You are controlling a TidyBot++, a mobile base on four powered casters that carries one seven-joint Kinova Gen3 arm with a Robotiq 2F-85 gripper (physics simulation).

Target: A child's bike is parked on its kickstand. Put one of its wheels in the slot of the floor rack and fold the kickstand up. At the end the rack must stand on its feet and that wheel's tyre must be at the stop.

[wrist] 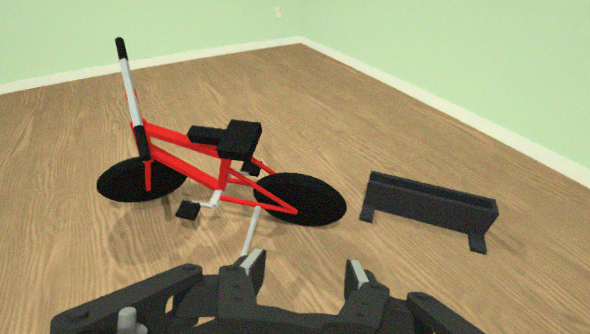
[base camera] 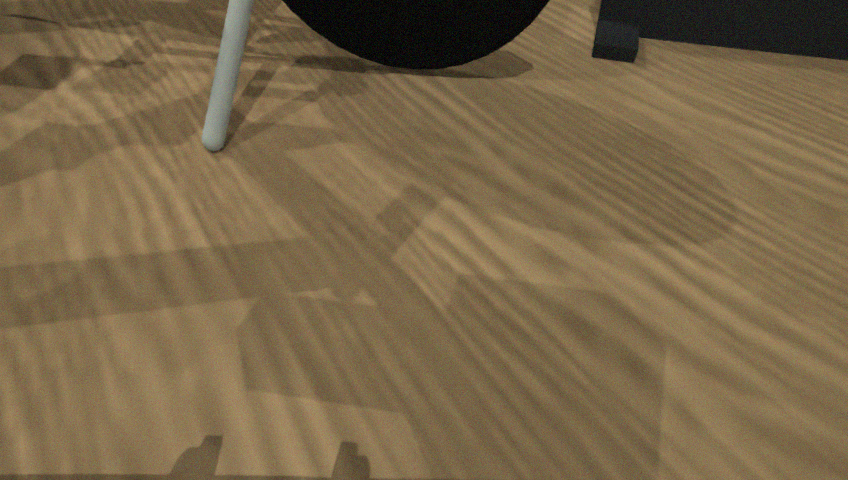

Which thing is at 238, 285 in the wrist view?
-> The gripper.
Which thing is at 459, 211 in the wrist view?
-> A dark floor rack.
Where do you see a child's bike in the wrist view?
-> At 238, 141
